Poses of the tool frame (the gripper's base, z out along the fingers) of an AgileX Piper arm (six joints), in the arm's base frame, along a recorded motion.
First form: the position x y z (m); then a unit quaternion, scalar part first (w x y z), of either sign.
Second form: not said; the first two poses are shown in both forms.
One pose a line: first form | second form
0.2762 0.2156 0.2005 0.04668 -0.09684 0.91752 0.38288 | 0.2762 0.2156 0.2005 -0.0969 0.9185 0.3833 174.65
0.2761 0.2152 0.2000 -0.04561 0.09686 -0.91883 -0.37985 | 0.2761 0.2152 0.2000 -0.0970 0.9198 0.3802 174.77
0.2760 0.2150 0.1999 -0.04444 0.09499 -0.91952 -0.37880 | 0.2760 0.2150 0.1999 -0.0951 0.9204 0.3792 174.91
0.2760 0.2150 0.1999 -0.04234 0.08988 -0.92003 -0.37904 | 0.2760 0.2150 0.1999 -0.0900 0.9209 0.3794 175.15
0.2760 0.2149 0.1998 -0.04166 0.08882 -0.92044 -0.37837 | 0.2760 0.2149 0.1998 -0.0889 0.9212 0.3787 175.22
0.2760 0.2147 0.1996 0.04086 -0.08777 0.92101 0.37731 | 0.2760 0.2147 0.1996 -0.0878 0.9218 0.3776 175.32
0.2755 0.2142 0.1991 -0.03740 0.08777 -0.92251 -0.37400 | 0.2755 0.2142 0.1991 -0.0878 0.9232 0.3743 175.71
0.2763 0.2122 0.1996 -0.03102 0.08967 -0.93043 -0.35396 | 0.2763 0.2122 0.1996 -0.0897 0.9309 0.3541 176.44
